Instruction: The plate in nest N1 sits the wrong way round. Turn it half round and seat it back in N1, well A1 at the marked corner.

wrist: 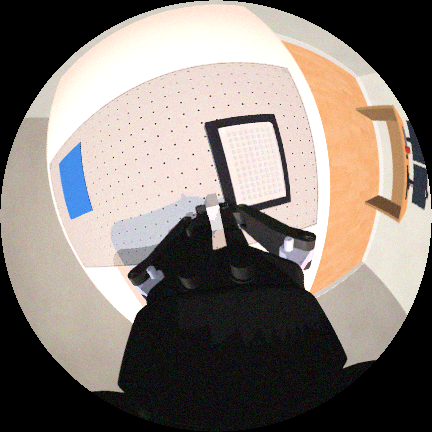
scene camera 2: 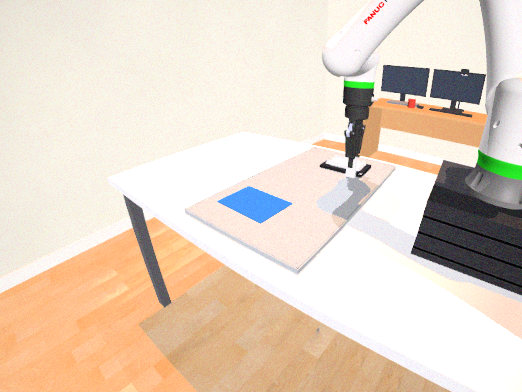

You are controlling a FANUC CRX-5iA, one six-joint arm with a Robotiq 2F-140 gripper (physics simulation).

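Observation:
The white well plate (scene camera 2: 337,162) (wrist: 252,162) sits flat inside the black frame of the nest (scene camera 2: 325,167) (wrist: 217,150), at the far end of the pegboard. Its grid of wells shows in the wrist view; the well lettering and the marked corner cannot be made out. My gripper (scene camera 2: 351,171) (wrist: 213,202) points down and is shut, with its light fingertips together and no plate between them. The fingertips are beside the nest, near its lower left corner in the wrist view, and hide a bit of its near side in the scene view. They are apart from the plate.
A flat blue rectangle (scene camera 2: 255,204) (wrist: 75,182) lies on the pegboard (scene camera 2: 285,242) (wrist: 150,125), towards the end opposite the nest. The board lies on a white table (scene camera 2: 165,175). The arm's black pedestal (scene camera 2: 465,245) stands at the right. A desk with monitors stands beyond the table.

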